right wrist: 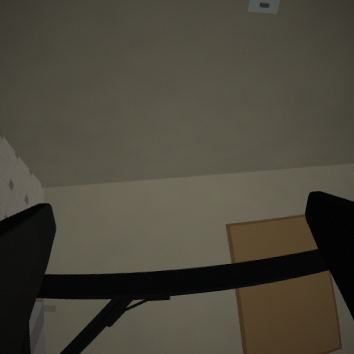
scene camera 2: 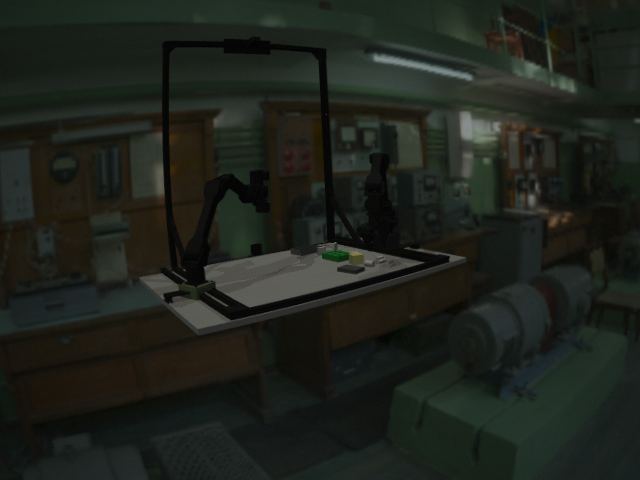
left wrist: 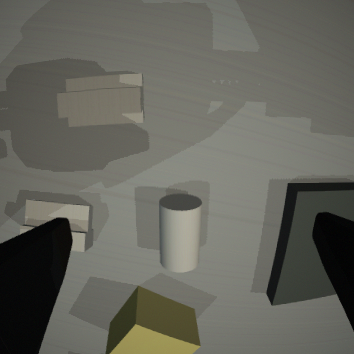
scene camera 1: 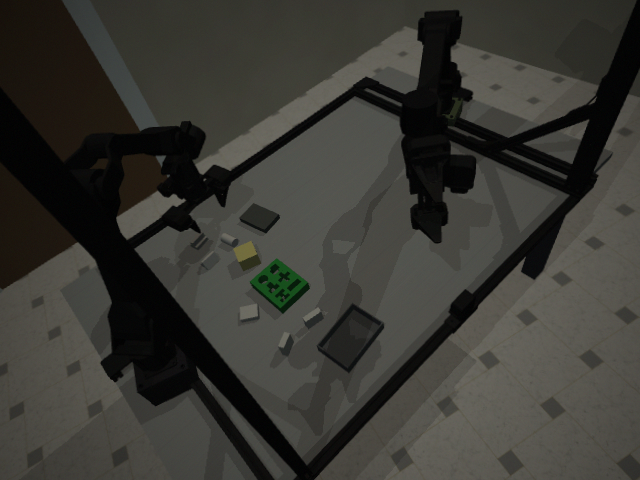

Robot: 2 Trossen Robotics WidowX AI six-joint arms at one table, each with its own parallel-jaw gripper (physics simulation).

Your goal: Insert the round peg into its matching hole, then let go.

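Observation:
The white round peg (scene camera 1: 229,239) (scene camera 2: 369,262) (left wrist: 180,235) lies on its side on the table, between the yellow block and the dark slab. The green board (scene camera 1: 268,296) (scene camera 2: 335,258) lies flat beyond the yellow block, and its round hole (scene camera 1: 263,279) looks empty. My left gripper (scene camera 1: 210,217) (left wrist: 196,229) is open and empty, pointing down above the table near the peg; in the left wrist view the peg shows between its fingertips, below them. My right gripper (scene camera 1: 437,219) (right wrist: 182,211) is open and empty, high over the table far from the board.
The yellow block (scene camera 1: 246,255) (scene camera 2: 356,257) (left wrist: 160,340) stands beside the peg. The dark slab (scene camera 1: 259,217) (scene camera 2: 351,268) (left wrist: 310,250) lies on its other side. Two pale pegs (left wrist: 102,105) (left wrist: 57,212) lie nearby; several more surround the board. An open tray (scene camera 1: 333,359) lies beyond the board.

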